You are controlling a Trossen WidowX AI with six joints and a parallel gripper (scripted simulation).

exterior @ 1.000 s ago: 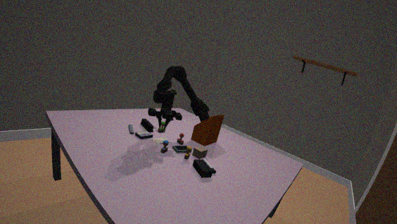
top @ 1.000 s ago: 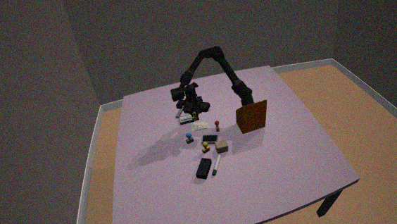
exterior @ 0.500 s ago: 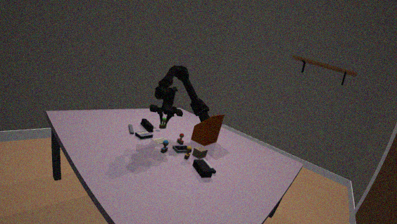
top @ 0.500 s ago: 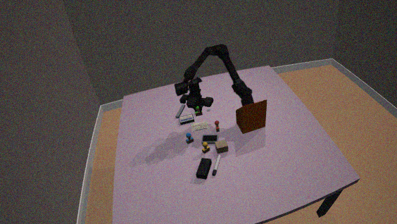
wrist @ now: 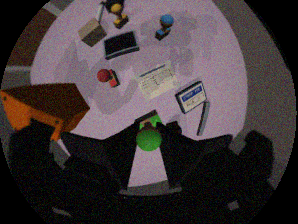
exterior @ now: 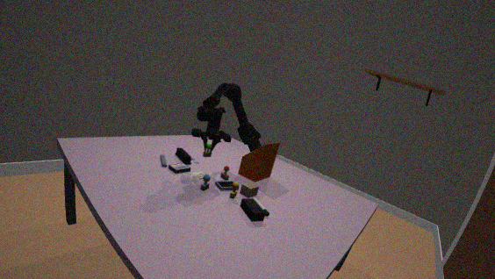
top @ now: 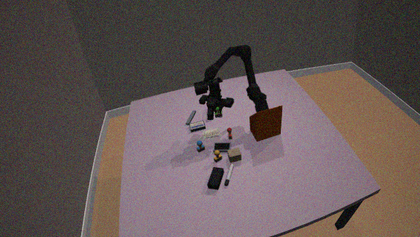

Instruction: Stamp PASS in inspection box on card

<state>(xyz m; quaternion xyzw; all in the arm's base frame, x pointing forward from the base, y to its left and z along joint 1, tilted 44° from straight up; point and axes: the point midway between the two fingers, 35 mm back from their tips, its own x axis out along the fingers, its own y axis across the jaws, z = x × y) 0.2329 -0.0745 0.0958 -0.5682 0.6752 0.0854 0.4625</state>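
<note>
The pale card is 60 mm ahead of my gripper tip, 50 mm to the left of it and 100 mm below it. The rest, counted from my gripper tip: flat tin 130 mm ahead, 30 mm to the right, 80 mm below; then red-knobbed stamp 40 mm behind, 110 mm to the left, 80 mm below; then green-knobbed stamp right at my gripper tip.
</note>
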